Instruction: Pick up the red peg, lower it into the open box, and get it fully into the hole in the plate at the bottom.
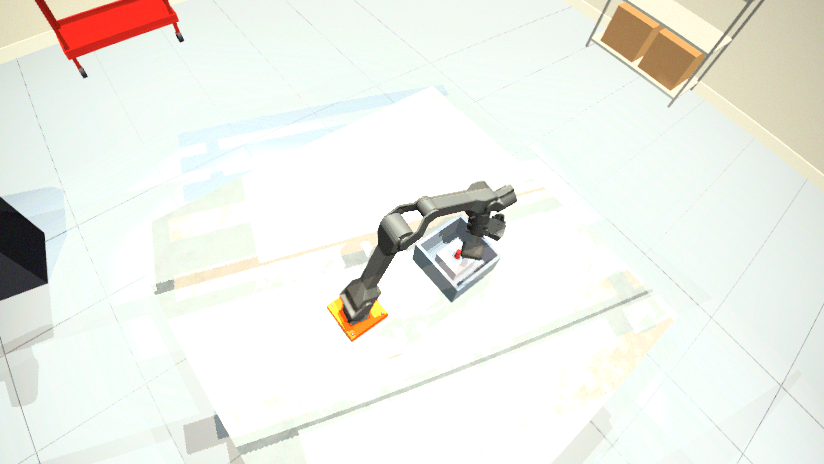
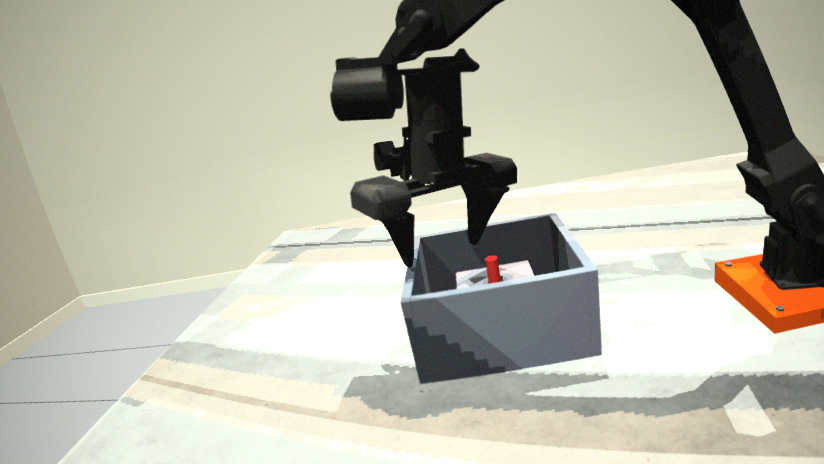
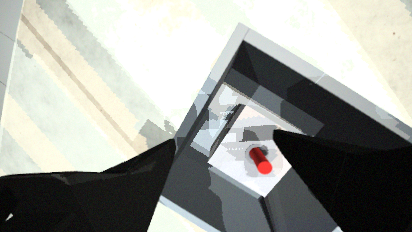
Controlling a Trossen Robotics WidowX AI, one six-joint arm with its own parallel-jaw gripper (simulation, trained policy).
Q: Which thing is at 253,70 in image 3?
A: A grey box.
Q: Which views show the grey box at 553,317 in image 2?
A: Image 1, image 2 and image 3: all of them.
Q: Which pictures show the gripper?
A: Image 1, image 2 and image 3: all of them.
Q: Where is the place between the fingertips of the gripper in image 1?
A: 473,241
